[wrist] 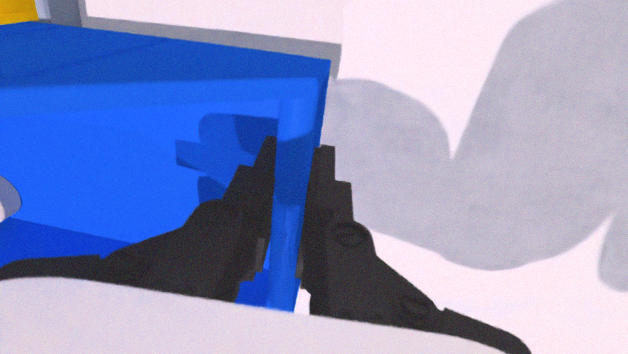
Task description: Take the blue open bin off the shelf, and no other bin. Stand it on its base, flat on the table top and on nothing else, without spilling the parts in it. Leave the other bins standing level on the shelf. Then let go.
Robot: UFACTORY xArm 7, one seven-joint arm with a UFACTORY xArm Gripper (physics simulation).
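Places are measured from the arm's base along level axes (x ahead, y left, z up), in centimetres.
Pixels of known places: gripper, fingertip midpoint: point(296, 174).
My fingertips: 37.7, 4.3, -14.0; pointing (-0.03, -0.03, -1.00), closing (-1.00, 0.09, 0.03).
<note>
Behind a point stands the place of what it marks, as x, y, z.
The blue open bin point(125, 165) {45.0, 4.9, -15.0} fills the left of the wrist view, with its front wall toward the right. A pale round part point(7, 201) {51.3, 7.4, -15.0} shows inside it at the left edge. My gripper point(296, 174) {37.7, 4.2, -14.0} is shut on the bin's front wall at its rounded rim: one finger is inside the bin and the other is outside against the front. The outer finger hides much of the front face. The bin's underside and its contact with the shelf are hidden.
Part of a yellow bin point(17, 11) {48.2, -0.9, -15.5} shows at the top left corner. A grey shelf edge point(210, 39) {41.7, 0.1, -17.5} runs behind the blue bin. The pale table top point(400, 42) {33.8, -0.4, -17.5} with the arm's grey shadow lies below and to the right.
</note>
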